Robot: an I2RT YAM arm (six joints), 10 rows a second.
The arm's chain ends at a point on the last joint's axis. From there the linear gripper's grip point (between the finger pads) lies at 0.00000 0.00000 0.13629 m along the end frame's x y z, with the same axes.
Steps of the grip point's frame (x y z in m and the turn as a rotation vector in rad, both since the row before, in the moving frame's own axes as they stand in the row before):
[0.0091 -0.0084 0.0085 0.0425 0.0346 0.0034]
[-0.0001 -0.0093 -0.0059 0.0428 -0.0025 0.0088]
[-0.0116 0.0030 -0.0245 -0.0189 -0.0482 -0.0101]
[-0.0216 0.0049 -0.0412 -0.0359 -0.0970 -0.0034]
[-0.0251 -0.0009 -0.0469 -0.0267 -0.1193 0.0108]
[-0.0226 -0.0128 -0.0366 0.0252 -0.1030 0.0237]
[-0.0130 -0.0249 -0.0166 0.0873 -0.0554 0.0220]
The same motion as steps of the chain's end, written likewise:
[0.0044 -0.0026 0.0087 0.0425 0.0346 0.0034]
[0.0002 -0.0035 -0.0058 0.0428 -0.0025 0.0088]
[-0.0050 0.0004 -0.0243 -0.0189 -0.0482 -0.0101]
[-0.0084 0.0000 -0.0405 -0.0359 -0.0970 -0.0034]
[-0.0089 -0.0044 -0.0459 -0.0267 -0.1193 0.0108]
[-0.0086 -0.0092 -0.0358 0.0252 -0.1030 0.0237]
[-0.0056 -0.0129 -0.0159 0.0873 -0.0554 0.0220]

